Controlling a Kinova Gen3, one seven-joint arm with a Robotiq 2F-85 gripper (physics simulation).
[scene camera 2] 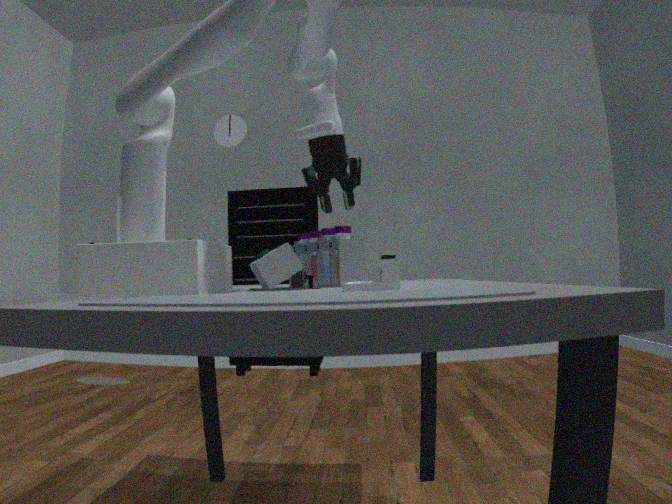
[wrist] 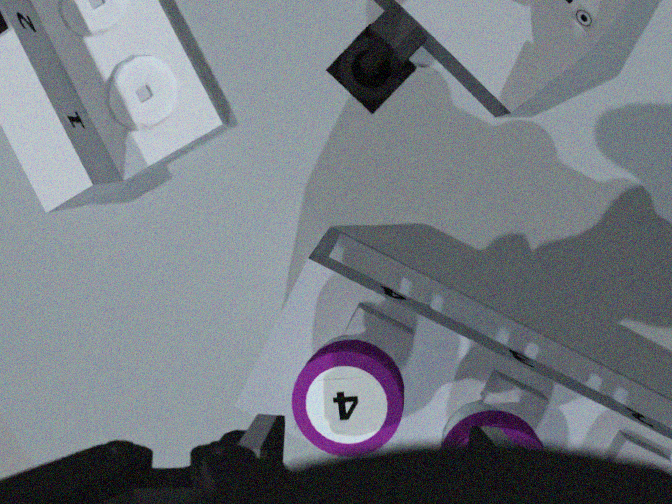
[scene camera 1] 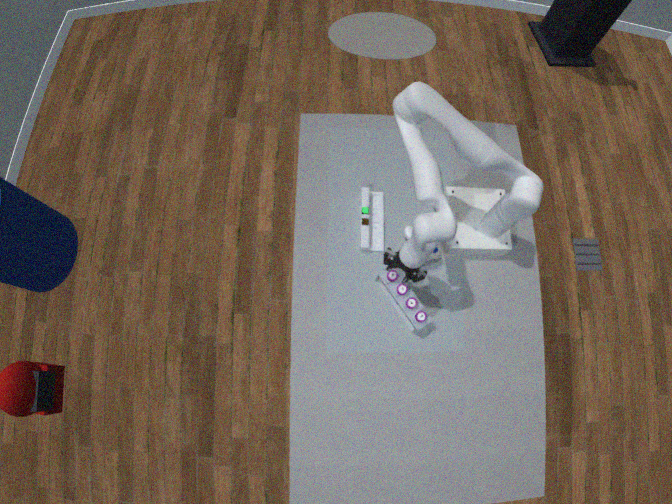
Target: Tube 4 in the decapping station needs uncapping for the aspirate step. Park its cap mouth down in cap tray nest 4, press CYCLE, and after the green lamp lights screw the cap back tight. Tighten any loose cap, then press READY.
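A rack (scene camera 1: pixel 407 297) holds a row of tubes with purple caps. Cap 4 (wrist: pixel 347 397) is purple with a white top marked 4, and it sits on its tube at the rack's end (scene camera 1: pixel 392 275). My gripper (scene camera 2: pixel 336 205) is open and empty. It hangs above the capped tubes (scene camera 2: pixel 325 253) with a clear gap, and in the overhead view (scene camera 1: pixel 404 265) it sits just beside cap 4. A neighbouring cap (wrist: pixel 491 428) is half hidden by my gripper body. A long grey strip with numbered marks (wrist: pixel 488 320) runs beside the tubes.
A white block (wrist: pixel 113 97) with round white discs marked 1 and 2 lies at the upper left. On it a green light (scene camera 1: pixel 365 209) glows above a brown square (scene camera 1: pixel 365 221). A small black square part (wrist: pixel 374 67) sits near the arm's white base plate (scene camera 1: pixel 477 217).
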